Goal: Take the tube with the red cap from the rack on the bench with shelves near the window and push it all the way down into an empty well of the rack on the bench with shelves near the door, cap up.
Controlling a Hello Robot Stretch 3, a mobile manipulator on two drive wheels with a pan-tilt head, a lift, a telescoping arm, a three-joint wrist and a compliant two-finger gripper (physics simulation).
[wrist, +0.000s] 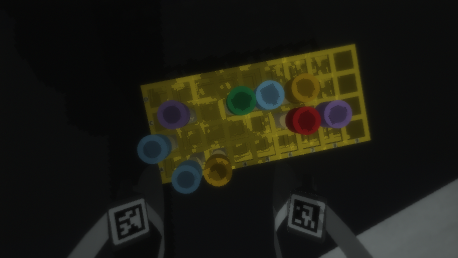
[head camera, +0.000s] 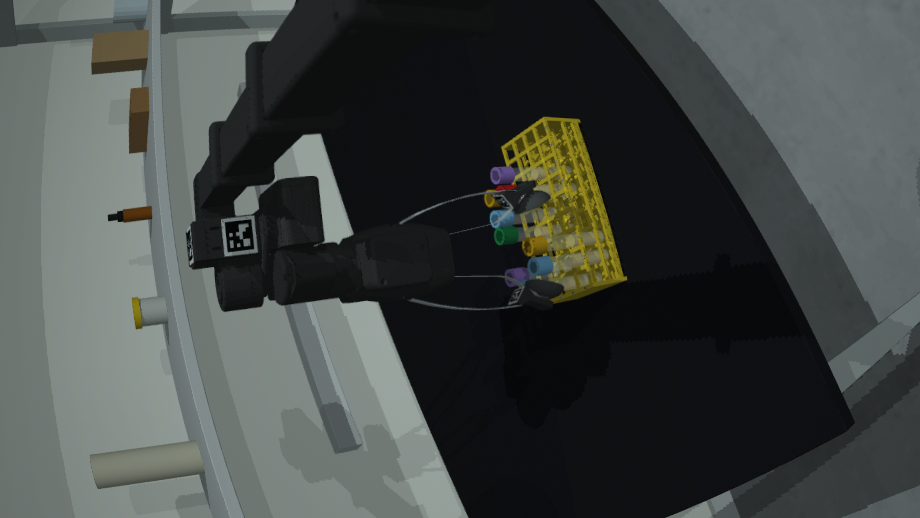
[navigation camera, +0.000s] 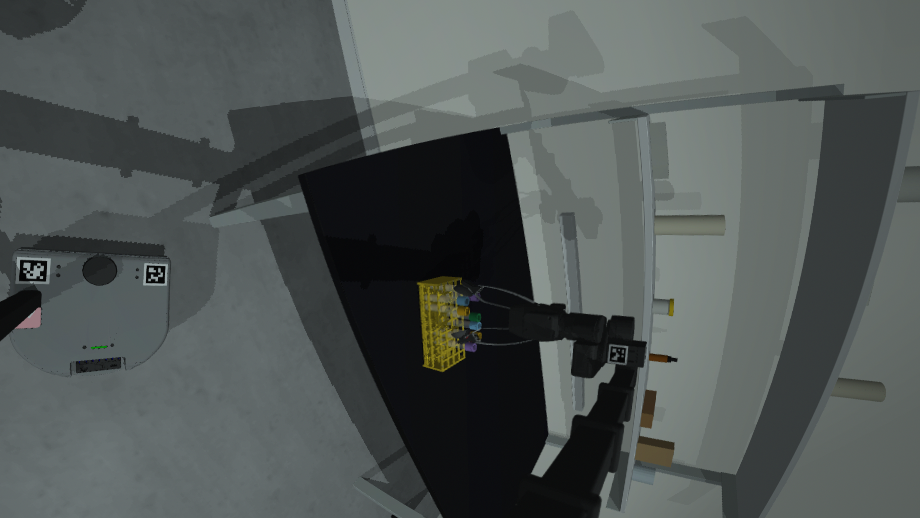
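Where they show: gripper, fingertip midpoint: (head camera: 552, 243) (navigation camera: 454, 310); robot's base, link origin: (navigation camera: 100, 269).
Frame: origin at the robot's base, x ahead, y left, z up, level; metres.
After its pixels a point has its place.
The tube with the red cap (head camera: 506, 188) @[x -0.085, y -0.596, z 0.879 m] (wrist: 306, 120) stands cap up in the yellow rack (head camera: 595, 289) @[x 0.036, y -0.577, z 0.790 m] (navigation camera: 441, 281) @[x 0.036, y -0.579, z 0.806 m] (wrist: 363, 95) on the black bench top. It is beside a purple-capped tube (head camera: 502, 175) @[x -0.100, y -0.599, z 0.879 m] (wrist: 338, 114) near one end of the rack. In the head view a finger partly covers the red cap; in the navigation view I cannot make it out. My gripper (head camera: 535, 245) @[x -0.021, y -0.560, z 0.859 m] (navigation camera: 464, 313) @[x -0.021, y -0.560, z 0.859 m] (wrist: 218, 181) @[x -0.021, y -0.560, z 0.859 m] is open, with no tube between its fingers. In the wrist view its fingertips show by the rack's long side, with the red cap ahead and to the right. The second rack does not show.
Tubes with orange, green (head camera: 506, 235) @[x -0.037, y -0.610, z 0.879 m] (wrist: 241, 100), blue and purple caps stand around the red one. A grey bar (head camera: 318, 366) @[x 0.117, y -1.115, z 0.942 m] (navigation camera: 569, 257) @[x 0.125, y -1.112, z 0.935 m] lies behind the bench top. A shelf (navigation camera: 645, 225) @[x 0.182, y -0.784, z 1.204 m] holds boxes, a cylinder (head camera: 148, 464) @[x 0.202, y -0.925, z 1.306 m] (navigation camera: 690, 225) @[x 0.203, y -0.925, z 1.312 m] and a yellow-lidded jar (head camera: 151, 311) @[x -0.014, y -1.022, z 1.248 m] (navigation camera: 661, 306) @[x -0.012, y -1.023, z 1.245 m].
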